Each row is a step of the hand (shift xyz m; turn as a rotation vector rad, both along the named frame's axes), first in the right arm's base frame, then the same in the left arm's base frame.
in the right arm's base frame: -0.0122 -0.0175 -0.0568 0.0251 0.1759 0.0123
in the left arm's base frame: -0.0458 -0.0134 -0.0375 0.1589 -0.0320 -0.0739
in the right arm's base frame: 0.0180 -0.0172 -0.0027 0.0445 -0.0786 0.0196
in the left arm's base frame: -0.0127 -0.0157 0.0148 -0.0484 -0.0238 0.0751
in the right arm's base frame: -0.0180 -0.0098 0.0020 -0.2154 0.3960 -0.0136
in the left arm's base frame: -0.0104 0.0177 -0.0010 0.2885 0.1504 -0.3123
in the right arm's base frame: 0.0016 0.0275 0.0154 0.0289 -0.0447 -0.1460
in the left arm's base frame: 0.0313 0.0032 -0.0027 -0.1069 -0.0879 -0.0708
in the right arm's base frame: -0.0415 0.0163 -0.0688 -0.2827 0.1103 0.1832
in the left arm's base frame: -0.0286 0.0042 -0.0767 0.1361 0.3242 -0.0450
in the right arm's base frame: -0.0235 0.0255 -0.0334 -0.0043 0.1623 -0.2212
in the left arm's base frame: 0.0003 0.0035 -0.0480 0.0234 -0.1105 -0.2501
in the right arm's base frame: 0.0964 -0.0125 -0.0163 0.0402 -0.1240 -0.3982
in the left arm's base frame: -0.0018 -0.0918 0.0358 -0.3000 -0.2052 -0.2084
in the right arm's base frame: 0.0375 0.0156 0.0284 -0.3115 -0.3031 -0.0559
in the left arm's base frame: 0.0342 -0.0218 0.0285 -0.3389 0.2775 -0.0124
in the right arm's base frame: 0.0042 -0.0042 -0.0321 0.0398 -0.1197 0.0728
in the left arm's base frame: -0.0191 -0.0179 -0.0195 -0.0567 0.0081 0.1339
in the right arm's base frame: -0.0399 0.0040 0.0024 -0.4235 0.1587 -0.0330
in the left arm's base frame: -0.0025 0.0361 -0.0174 0.0419 0.3470 -0.2889
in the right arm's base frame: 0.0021 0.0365 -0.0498 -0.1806 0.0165 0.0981
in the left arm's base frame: 0.0058 -0.0276 -0.0550 0.0319 0.2032 -0.0139
